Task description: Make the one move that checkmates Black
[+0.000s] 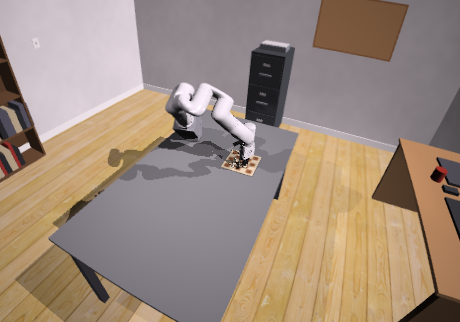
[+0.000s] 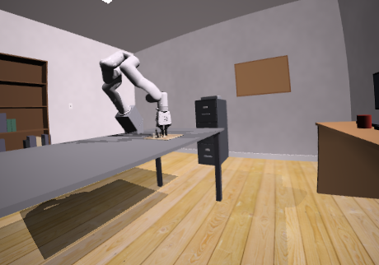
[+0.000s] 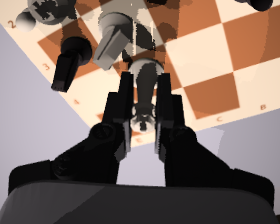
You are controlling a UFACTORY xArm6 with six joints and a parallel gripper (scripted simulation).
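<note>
Right now the tall black piece is 120 mm to the left of my hand, 70 mm behind it and 10 mm below it. The rest, counted from my hand: chessboard (40 mm to the left, 40 mm below, 30 mm behind); then black pawn (80 mm to the left, 30 mm below, 30 mm behind).
</note>
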